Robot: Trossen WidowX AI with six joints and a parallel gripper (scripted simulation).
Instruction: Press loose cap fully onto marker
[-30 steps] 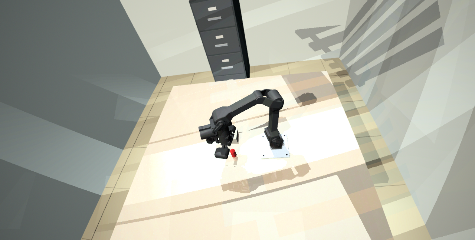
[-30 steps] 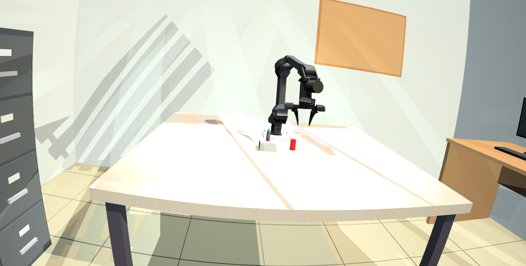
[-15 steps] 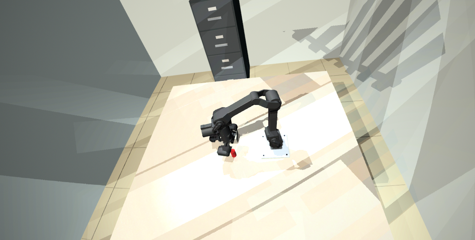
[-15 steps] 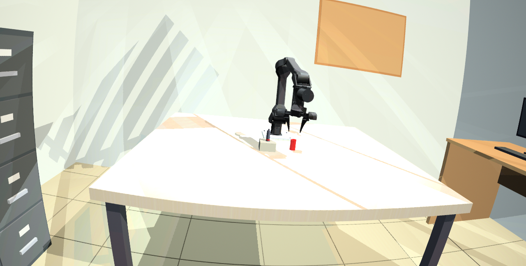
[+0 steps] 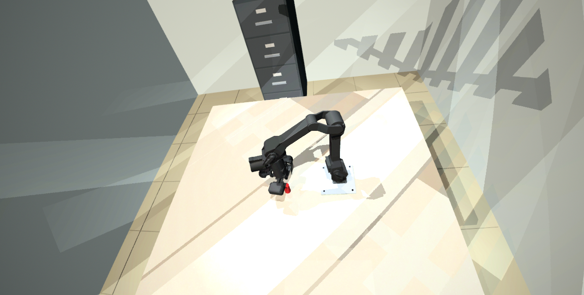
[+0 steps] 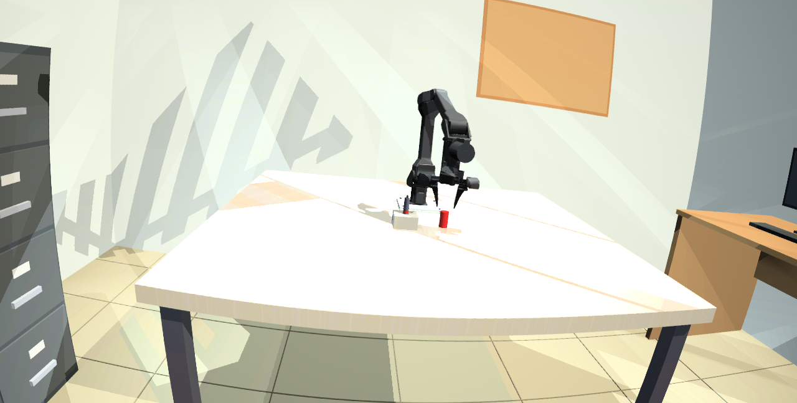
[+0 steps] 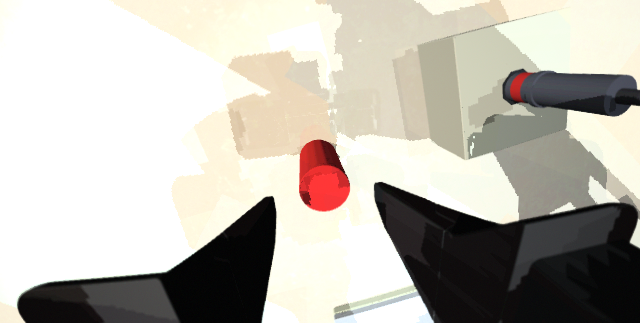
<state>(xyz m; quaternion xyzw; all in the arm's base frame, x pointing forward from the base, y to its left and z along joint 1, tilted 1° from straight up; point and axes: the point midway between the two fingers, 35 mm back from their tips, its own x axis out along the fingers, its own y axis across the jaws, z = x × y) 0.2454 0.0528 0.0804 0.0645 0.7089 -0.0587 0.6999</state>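
Right now my gripper tip is 4 cm above the red cap. Round my gripper tip: holder block (12 cm to the right, 4 cm below, 2 cm ahead).
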